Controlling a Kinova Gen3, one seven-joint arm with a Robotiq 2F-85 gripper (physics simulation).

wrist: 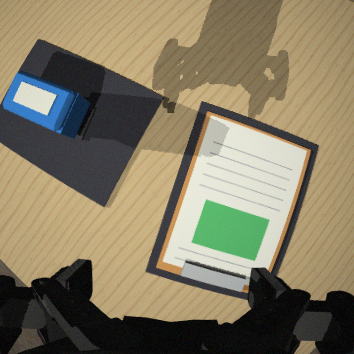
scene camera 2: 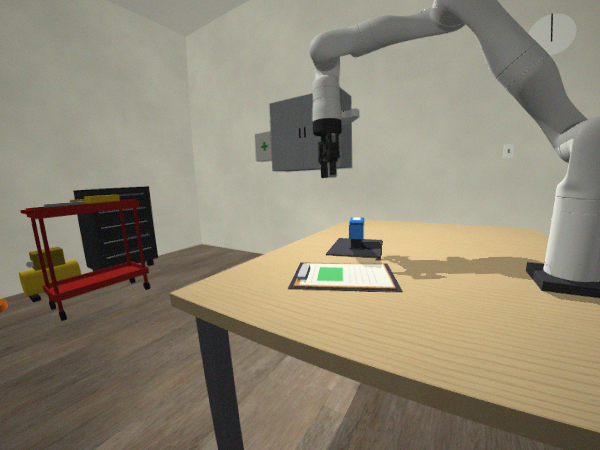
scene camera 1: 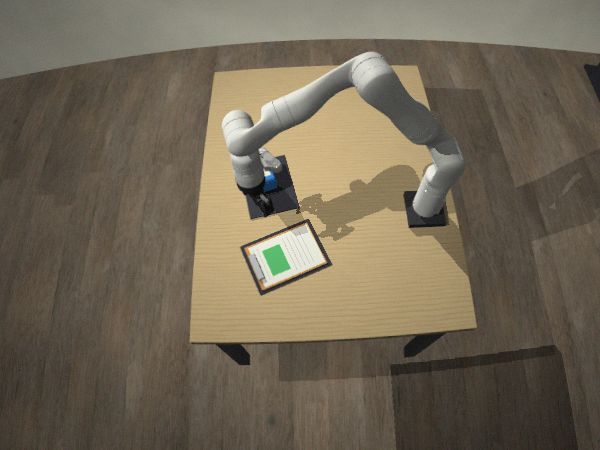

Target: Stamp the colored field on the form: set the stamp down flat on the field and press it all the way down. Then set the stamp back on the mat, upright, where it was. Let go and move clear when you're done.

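Frame: origin at the arm's base, x ahead, y left, z up, level; millimetres.
Seen in the pictures: gripper, fingertip midpoint: (wrist: 170,282) (scene camera 2: 328,177) (scene camera 1: 256,203); arm's base, link origin: (scene camera 2: 568,273) (scene camera 1: 425,205).
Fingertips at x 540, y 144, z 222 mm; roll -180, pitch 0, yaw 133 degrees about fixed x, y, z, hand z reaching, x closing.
Note:
Offsets run from my fingertips to a thing's top centre. Level surfaces: height alone.
The blue stamp {141 mm down, 10 mm ahead, 210 mm right} (scene camera 1: 270,181) (scene camera 2: 356,229) (wrist: 42,102) with a white label on top stands upright on the dark mat {240 mm down} (scene camera 1: 285,202) (scene camera 2: 370,248) (wrist: 112,165). The clipboard (scene camera 1: 320,243) (scene camera 2: 395,285) (wrist: 172,205) lies flat beside the mat and holds the white form. Its green field {240 mm down, 43 mm back, 69 mm left} (scene camera 1: 276,260) (scene camera 2: 330,274) (wrist: 230,230) is near the metal clip and shows no visible mark. My gripper (scene camera 2: 328,176) (wrist: 170,282) is open and empty, pointing down high above the table. In the wrist view the stamp is at the upper left, away from the fingers. In scene camera 1 the arm partly hides the stamp and mat.
The arm's base (scene camera 1: 427,220) (scene camera 2: 565,285) stands at the right side of the wooden table {244 mm down} (scene camera 1: 350,305) (scene camera 2: 350,330). Off the table, a red cart (scene camera 2: 90,205) and a dark drawer cabinet (scene camera 2: 110,220) stand to the left, and a grey cabinet (scene camera 2: 292,120) hangs on the wall.

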